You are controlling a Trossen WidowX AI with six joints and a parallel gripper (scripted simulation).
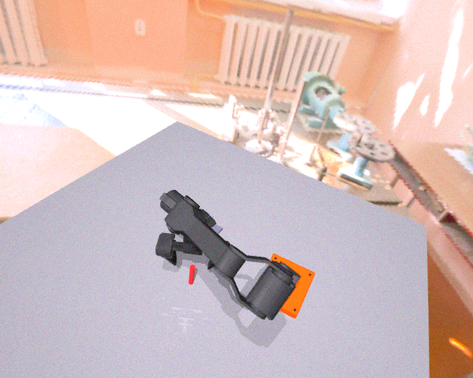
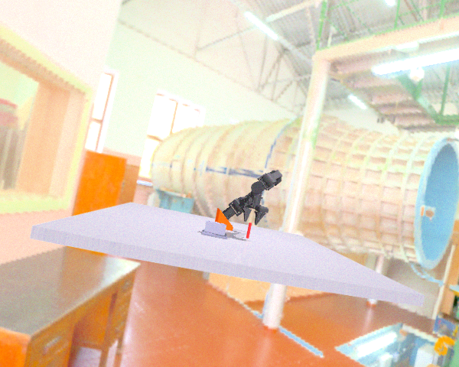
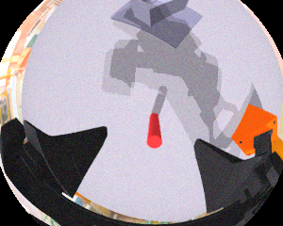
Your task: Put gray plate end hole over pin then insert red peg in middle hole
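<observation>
Now: the red peg 4 cm below my gripper tip. Also, from my gripper tip: gray plate 12 cm ahead, 16 cm to the right, 3 cm below; base 12 cm ahead, 15 cm to the right, 7 cm below.
</observation>
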